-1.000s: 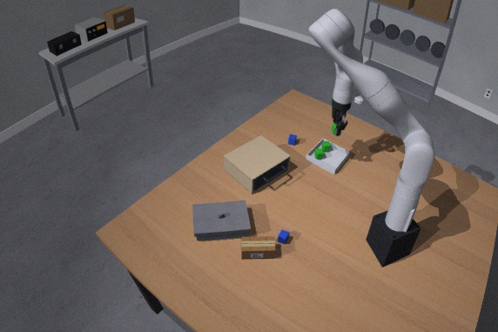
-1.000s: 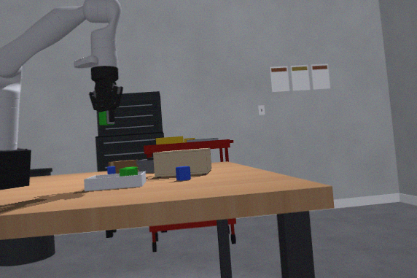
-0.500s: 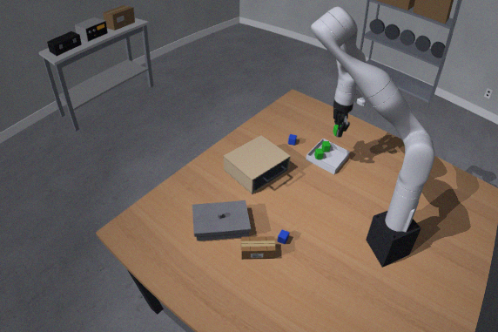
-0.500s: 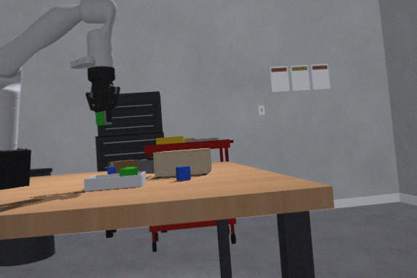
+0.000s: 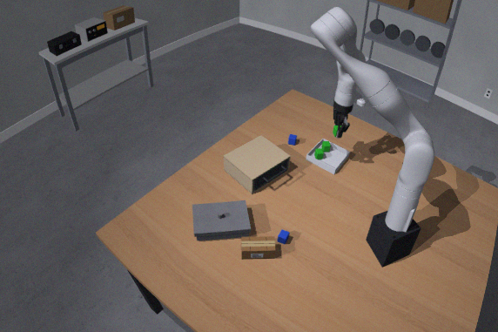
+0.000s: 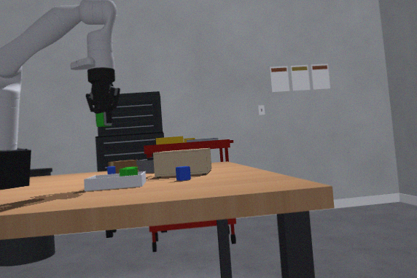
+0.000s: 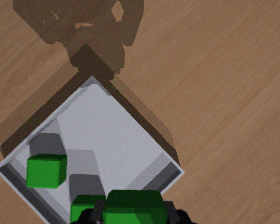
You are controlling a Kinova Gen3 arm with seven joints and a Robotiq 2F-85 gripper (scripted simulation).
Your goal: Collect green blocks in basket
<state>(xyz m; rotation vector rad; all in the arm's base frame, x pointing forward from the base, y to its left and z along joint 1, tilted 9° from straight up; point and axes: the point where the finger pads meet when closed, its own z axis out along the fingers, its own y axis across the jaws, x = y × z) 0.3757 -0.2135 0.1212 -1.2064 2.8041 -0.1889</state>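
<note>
My hand is 170 mm above the white basket, 30 mm to the left of it and 30 mm short of it. From my hand the other things lie so: cardboard box 530 mm to the left, 150 mm below, 30 mm behind; then drawer 230 mm to the left, 200 mm ahead, 150 mm below; then light wooden cabinet 230 mm to the left, 210 mm ahead, 150 mm below.
</note>
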